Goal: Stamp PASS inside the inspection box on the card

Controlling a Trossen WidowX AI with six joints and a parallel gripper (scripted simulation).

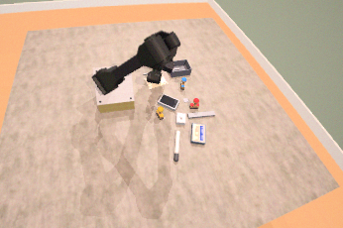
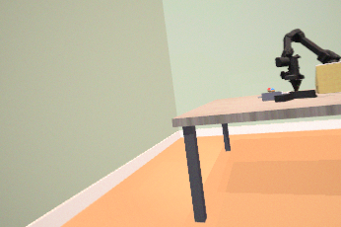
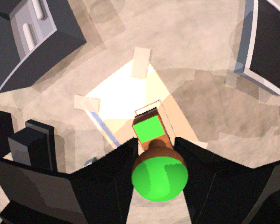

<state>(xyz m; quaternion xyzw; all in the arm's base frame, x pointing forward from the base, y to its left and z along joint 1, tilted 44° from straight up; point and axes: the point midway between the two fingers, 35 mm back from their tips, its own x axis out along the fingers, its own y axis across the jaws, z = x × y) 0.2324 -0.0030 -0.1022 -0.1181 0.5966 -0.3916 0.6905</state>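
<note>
The cream card is 3 cm below my gripper tip and 1 cm to the left of it. Also, from my gripper tip: blue stamp 13 cm ahead, 5 cm to the right, 1 cm below; dark ink pad 14 cm to the right, 3 cm below, 3 cm ahead; green-knobbed pass stamp right at my gripper tip.
</note>
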